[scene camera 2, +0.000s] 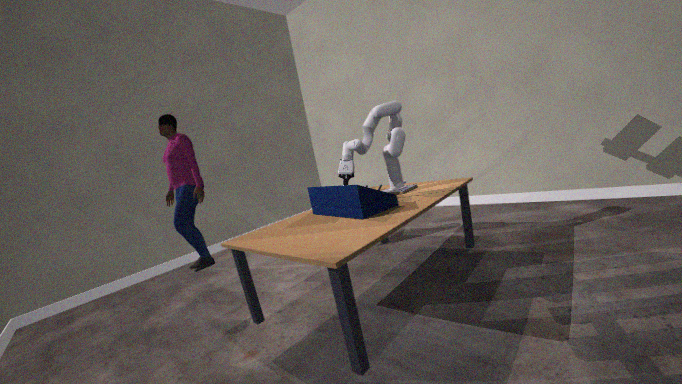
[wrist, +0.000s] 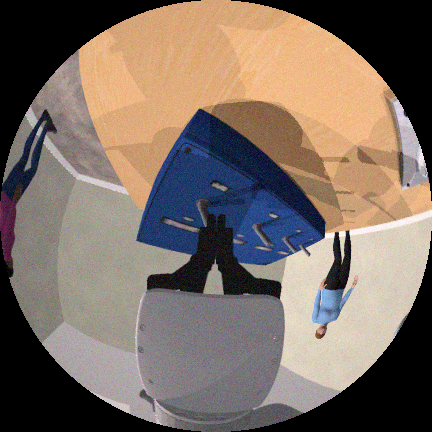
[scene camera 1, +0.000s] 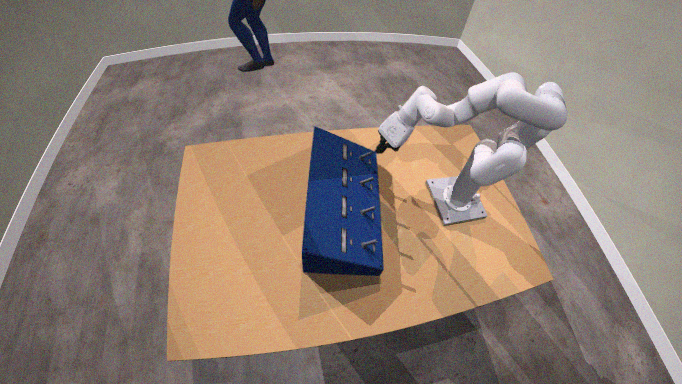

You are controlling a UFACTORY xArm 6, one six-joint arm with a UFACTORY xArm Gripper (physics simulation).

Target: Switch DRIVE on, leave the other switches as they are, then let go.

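Seen in the pictures: gripper, between the fingertips: point(wrist: 216, 222) point(scene camera 1: 377, 152); arm's base, origin of its link: point(scene camera 2: 397, 188) point(scene camera 1: 456, 198).
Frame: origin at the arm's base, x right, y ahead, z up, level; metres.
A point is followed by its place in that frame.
A sloped blue switch panel point(scene camera 1: 325, 200) {x -0.041, y 0.549, z 0.128 m} point(scene camera 2: 335, 200) {x -0.010, y 0.603, z 0.073 m} point(wrist: 167, 192) {x 0.227, y 0.380, z 0.072 m} stands on the table. Several grey levers stick out in a row; each has a small white plate and a larger label plate. The lettering, including DRIVE, is too blurred to read. My gripper point(scene camera 1: 377, 151) {x 0.172, y 0.325, z 0.105 m} point(scene camera 2: 346, 184) {x 0.172, y 0.325, z 0.105 m} point(wrist: 216, 222) {x 0.172, y 0.325, z 0.105 m} is shut with nothing between its fingers. It is low at the panel's far end, beside the end lever point(scene camera 1: 367, 158) {x 0.165, y 0.368, z 0.090 m} point(wrist: 202, 206) {x 0.176, y 0.373, z 0.078 m}. In the wrist view the fingertips overlap the outer part of this lever; I cannot tell whether they touch it. The neighbouring lever point(scene camera 1: 367, 183) {x 0.048, y 0.391, z 0.087 m} point(wrist: 262, 233) {x 0.057, y 0.383, z 0.087 m} is apart from the fingers.
The wooden table point(scene camera 1: 235, 225) {x -0.025, y 0.867, z -0.021 m} point(scene camera 2: 295, 240) {x -0.091, y 0.963, z -0.021 m} point(wrist: 150, 65) {x 0.308, y 0.262, z -0.021 m} carries the panel and the arm's base plate point(scene camera 1: 452, 219) {x -0.091, y 0.057, z 0.000 m} point(wrist: 400, 145). Two further levers point(scene camera 1: 368, 213) {x -0.071, y 0.409, z 0.090 m} point(scene camera 1: 369, 246) {x -0.189, y 0.429, z 0.090 m} stand along the same panel edge. A person in a pink top point(scene camera 2: 181, 160) stands beyond the table, and another in a blue top point(wrist: 328, 304) shows in the wrist view.
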